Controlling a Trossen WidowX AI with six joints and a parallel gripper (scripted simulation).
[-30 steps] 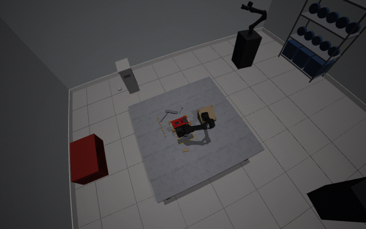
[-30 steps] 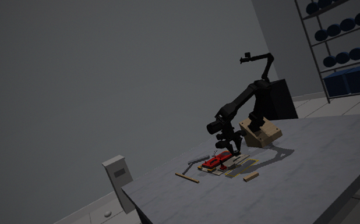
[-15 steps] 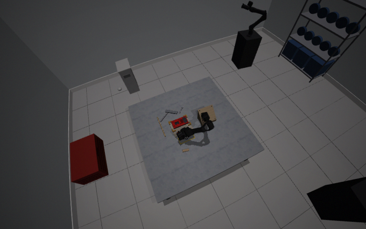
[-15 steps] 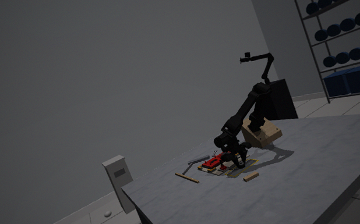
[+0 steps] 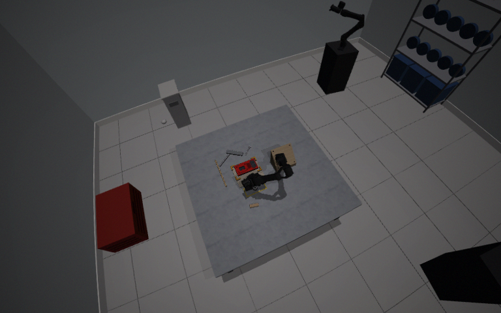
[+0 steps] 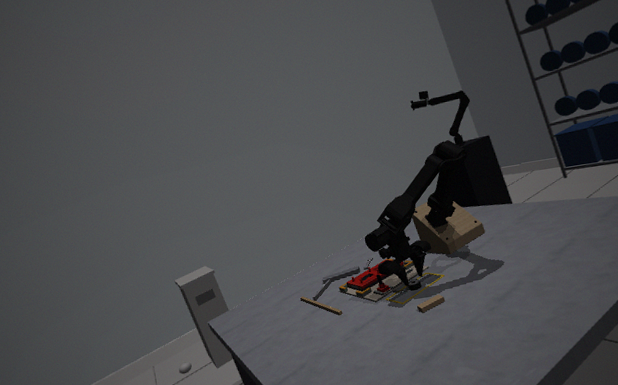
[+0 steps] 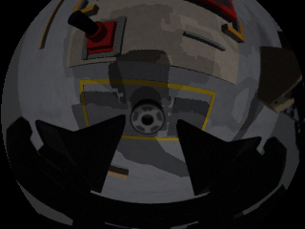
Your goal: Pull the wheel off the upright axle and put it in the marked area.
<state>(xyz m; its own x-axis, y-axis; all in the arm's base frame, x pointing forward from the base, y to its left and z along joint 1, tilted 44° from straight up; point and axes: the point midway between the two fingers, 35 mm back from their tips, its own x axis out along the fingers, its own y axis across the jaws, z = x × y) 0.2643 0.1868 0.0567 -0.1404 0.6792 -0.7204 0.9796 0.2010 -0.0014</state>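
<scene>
Right now the wheel is 1 cm below my gripper tip. The rest, counted from my gripper tip: small wooden block: 15 cm to the left, 5 cm ahead, 1 cm below; wooden strip: 27 cm ahead, 24 cm to the right, 1 cm below; upright axle: 8 cm to the right, 8 cm ahead, 1 cm above.
</scene>
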